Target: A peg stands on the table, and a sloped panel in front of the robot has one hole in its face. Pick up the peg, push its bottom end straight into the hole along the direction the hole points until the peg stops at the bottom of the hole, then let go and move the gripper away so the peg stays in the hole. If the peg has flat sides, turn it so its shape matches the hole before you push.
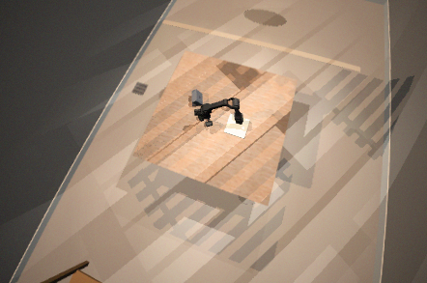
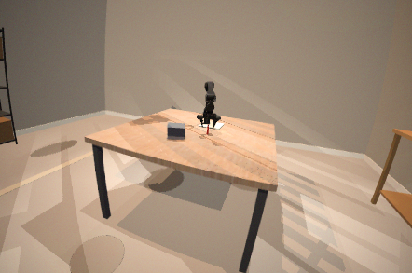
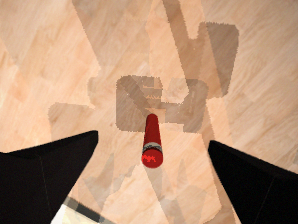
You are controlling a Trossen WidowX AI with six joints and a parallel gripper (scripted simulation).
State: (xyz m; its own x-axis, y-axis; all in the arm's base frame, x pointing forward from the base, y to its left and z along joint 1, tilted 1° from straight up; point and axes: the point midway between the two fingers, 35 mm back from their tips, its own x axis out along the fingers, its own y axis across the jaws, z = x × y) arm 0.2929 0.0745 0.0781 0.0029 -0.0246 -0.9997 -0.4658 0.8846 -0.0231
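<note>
My gripper tip is right at the red round peg. Round my gripper tip: grey sloped panel (17 cm ahead, 21 cm to the right, 1 cm below).
</note>
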